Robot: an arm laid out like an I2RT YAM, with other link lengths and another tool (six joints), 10 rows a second.
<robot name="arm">
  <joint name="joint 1" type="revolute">
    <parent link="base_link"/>
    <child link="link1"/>
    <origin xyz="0 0 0.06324" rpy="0 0 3.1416"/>
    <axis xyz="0 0 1"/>
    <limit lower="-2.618" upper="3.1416"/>
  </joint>
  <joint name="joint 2" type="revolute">
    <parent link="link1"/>
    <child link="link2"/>
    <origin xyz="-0.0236 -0.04 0.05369" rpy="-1.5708 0 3.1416"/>
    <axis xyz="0 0 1"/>
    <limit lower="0" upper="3.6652"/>
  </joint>
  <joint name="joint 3" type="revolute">
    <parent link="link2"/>
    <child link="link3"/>
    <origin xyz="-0.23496 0 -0.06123" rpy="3.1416 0 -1.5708"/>
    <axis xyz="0 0 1"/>
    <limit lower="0" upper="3.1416"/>
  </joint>
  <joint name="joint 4" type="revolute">
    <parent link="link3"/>
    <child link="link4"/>
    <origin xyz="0.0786 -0.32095 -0.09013" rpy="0 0 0"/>
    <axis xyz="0 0 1"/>
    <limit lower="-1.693" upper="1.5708"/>
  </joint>
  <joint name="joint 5" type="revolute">
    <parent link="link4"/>
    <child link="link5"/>
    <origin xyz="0.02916 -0.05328 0.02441" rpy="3.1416 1.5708 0"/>
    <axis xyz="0 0 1"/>
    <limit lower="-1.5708" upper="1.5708"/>
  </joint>
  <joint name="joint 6" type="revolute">
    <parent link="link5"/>
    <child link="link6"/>
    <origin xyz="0 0.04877 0.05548" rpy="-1.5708 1.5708 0"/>
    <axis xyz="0 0 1"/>
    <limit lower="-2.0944" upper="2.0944"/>
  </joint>
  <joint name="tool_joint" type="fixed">
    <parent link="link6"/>
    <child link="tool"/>
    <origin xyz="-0.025 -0.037 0.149" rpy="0 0.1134 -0.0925"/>
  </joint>
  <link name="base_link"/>
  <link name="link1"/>
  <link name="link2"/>
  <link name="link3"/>
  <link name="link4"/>
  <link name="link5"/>
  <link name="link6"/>
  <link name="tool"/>
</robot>
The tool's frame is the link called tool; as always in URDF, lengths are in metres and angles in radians.
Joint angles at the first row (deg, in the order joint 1, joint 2, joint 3, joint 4, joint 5, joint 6):
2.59, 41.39, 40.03, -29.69, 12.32, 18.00
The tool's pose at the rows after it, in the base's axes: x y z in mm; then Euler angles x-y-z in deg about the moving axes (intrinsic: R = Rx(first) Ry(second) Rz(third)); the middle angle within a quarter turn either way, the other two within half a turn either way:
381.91, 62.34, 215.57, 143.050, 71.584, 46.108
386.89, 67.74, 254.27, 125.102, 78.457, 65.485
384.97, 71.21, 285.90, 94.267, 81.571, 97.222
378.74, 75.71, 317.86, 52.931, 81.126, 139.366
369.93, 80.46, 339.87, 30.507, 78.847, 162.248
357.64, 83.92, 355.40, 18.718, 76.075, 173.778
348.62, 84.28, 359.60, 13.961, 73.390, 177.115
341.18, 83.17, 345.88, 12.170, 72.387, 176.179
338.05, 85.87, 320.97, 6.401, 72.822, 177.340
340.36, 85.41, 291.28, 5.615, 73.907, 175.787
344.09, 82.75, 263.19, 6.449, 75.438, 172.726
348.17, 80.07, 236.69, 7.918, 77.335, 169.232
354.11, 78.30, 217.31, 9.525, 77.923, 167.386
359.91, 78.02, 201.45, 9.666, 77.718, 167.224
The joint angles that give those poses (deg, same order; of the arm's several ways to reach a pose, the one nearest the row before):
2.59, 38.81, 39.29, -22.04, 12.10, 18.02
2.59, 35.92, 38.98, -16.30, 10.63, 18.02
2.59, 33.37, 38.98, -12.71, 9.63, 18.02
2.59, 30.57, 38.96, -9.41, 8.27, 18.02
2.59, 27.90, 38.63, -7.44, 6.81, 17.98
2.59, 24.34, 37.58, -6.37, 5.63, 17.39
2.59, 20.64, 35.14, -4.71, 5.30, 15.75
2.57, 15.75, 30.76, -4.19, 5.28, 12.97
2.48, 11.18, 25.71, -3.92, 3.92, 8.49
2.48, 7.57, 20.40, -3.29, 3.86, 6.24
2.13, 4.99, 16.05, -3.07, 3.84, 4.16
1.80, 3.44, 12.56, -3.05, 3.86, 2.28
1.48, 3.07, 9.41, -0.91, 3.81, 2.11
1.41, 3.07, 6.35, 2.35, 3.81, 2.09

